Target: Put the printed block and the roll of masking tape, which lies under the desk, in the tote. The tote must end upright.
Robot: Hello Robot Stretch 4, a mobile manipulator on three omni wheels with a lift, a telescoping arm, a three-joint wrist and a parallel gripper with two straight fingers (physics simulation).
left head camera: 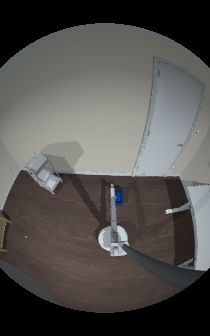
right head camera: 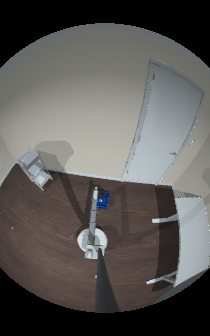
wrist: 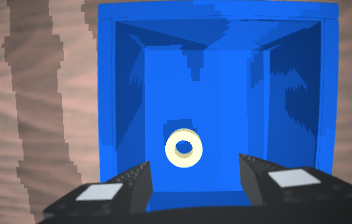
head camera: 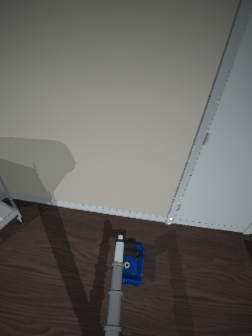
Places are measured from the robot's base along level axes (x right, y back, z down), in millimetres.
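Where they show: gripper, between the fingertips: (left head camera: pixel 115 194) (right head camera: pixel 101 197) (wrist: pixel 194 172) (head camera: pixel 129 258).
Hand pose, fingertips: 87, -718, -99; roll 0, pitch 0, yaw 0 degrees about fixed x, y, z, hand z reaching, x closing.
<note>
Each offset is from my fingertips to the centre of the thing, as dx, dy, dz. "spot": to the spot under its first point. Level surfaces: height alone.
The blue tote {+16, +14, +67} (head camera: pixel 141 267) (left head camera: pixel 121 197) (right head camera: pixel 105 201) (wrist: pixel 107 100) stands upright on the floor, below the gripper. The cream roll of masking tape {-13, +6, +113} (head camera: pixel 127 262) (wrist: pixel 183 162) shows inside the tote's walls in the wrist view, its hole facing up, beyond and below the fingertips. Whether it rests on the tote's bottom is hard to tell. My gripper (head camera: pixel 134 252) (wrist: pixel 194 172) is open, with its fingers apart over the near part of the tote and no thing between them. The printed block does not show; the tote's nearest part is hidden behind the gripper.
A white desk {dz -592} (left head camera: pixel 201 220) (right head camera: pixel 195 235) stands at the right. A grey cart {spot: -1329, -250, -535} (left head camera: pixel 37 164) (right head camera: pixel 30 160) stands at the left by the wall. A closed door (head camera: pixel 225 165) (left head camera: pixel 170 120) (right head camera: pixel 167 120) is behind and right of the tote. A wooden piece (left head camera: pixel 4 232) shows at the far left.
</note>
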